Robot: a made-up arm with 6 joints.
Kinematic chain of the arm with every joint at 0, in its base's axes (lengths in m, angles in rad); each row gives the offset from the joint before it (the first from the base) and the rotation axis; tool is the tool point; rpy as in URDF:
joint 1: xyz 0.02 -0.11 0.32 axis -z
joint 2: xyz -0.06 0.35 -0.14 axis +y
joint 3: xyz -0.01 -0.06 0 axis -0.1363 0.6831 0.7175
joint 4: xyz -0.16 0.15 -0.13 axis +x
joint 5: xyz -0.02 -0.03 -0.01 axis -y
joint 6: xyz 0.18 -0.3 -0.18 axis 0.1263 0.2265 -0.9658
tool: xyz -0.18 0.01 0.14 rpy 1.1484 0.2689 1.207
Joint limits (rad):
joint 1: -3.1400..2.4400
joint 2: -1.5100..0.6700
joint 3: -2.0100..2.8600
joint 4: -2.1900..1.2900
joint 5: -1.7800..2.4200
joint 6: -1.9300..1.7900
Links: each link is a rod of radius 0.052 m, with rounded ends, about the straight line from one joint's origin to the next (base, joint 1, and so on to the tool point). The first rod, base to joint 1, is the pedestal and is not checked.
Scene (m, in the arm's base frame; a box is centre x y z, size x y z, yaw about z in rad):
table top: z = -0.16
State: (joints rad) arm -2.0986 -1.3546 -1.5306 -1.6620 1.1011 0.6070
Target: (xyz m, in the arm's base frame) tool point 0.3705 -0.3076 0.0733
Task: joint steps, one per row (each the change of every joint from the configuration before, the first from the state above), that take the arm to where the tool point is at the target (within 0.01 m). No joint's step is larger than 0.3 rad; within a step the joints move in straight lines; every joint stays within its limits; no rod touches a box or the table.
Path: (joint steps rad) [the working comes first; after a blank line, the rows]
Joints at the target: -3.1400 -1.0550 -0.5631 -0.9337 1.0220 -1.1982
Straight joint move there: clear.

1: -0.1488 0.0428 0.1382 0.1040 -0.0113 -0.2579
2: -0.1487 0.0428 0.1382 0.1041 -0.0113 -0.2579
3: -0.1488 0.0428 0.1382 0.1040 -0.0113 -0.2578
4: -0.1488 0.0428 0.1382 0.1041 -0.0113 -0.2579
5: -0.1488 0.0428 0.1383 0.1040 -0.0113 -0.2579
6: -0.1487 0.0428 0.1382 0.1041 -0.0113 -0.2579
7: -0.1488 0.0428 0.1382 0.1040 -0.0113 -0.2579

